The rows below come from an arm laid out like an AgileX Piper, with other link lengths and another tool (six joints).
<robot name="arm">
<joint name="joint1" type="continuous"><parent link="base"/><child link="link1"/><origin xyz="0 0 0.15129"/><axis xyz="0 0 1"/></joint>
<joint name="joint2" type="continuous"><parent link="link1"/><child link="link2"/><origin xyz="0 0 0"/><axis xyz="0 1 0"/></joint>
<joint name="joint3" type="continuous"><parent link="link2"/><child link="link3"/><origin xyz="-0.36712 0 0.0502"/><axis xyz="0 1 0"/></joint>
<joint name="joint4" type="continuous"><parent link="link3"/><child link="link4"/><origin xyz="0.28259 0 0.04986"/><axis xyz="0.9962 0 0.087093"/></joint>
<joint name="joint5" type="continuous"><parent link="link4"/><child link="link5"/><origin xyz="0 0 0"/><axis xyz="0 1 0"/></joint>
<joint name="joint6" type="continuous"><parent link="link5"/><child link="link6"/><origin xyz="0.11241 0 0.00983"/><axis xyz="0.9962 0 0.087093"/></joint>
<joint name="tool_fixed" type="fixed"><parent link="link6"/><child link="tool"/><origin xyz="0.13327 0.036 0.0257" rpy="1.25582 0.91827 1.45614"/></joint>
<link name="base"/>
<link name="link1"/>
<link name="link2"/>
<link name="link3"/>
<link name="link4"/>
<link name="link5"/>
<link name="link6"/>
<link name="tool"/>
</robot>
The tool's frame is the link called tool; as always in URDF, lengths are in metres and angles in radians. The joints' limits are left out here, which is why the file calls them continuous.
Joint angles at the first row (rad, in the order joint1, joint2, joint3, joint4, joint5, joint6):
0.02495 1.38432 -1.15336 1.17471 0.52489 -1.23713
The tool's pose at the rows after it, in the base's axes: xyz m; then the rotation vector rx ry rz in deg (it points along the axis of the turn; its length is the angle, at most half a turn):
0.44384 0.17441 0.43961 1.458 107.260 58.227
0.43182 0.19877 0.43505 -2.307 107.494 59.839
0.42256 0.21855 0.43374 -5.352 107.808 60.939
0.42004 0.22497 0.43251 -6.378 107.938 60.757
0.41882 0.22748 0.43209 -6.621 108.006 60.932
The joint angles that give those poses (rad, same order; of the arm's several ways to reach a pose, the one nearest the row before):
0.05934 1.36195 -1.10307 1.27045 0.50561 -1.34421
0.11641 1.35789 -1.08145 1.30926 0.49632 -1.40048
0.16575 1.35789 -1.07868 1.31160 0.48815 -1.41535
0.18650 1.35786 -1.07747 1.30529 0.47521 -1.41748
0.19347 1.35786 -1.07645 1.30527 0.47285 -1.41707

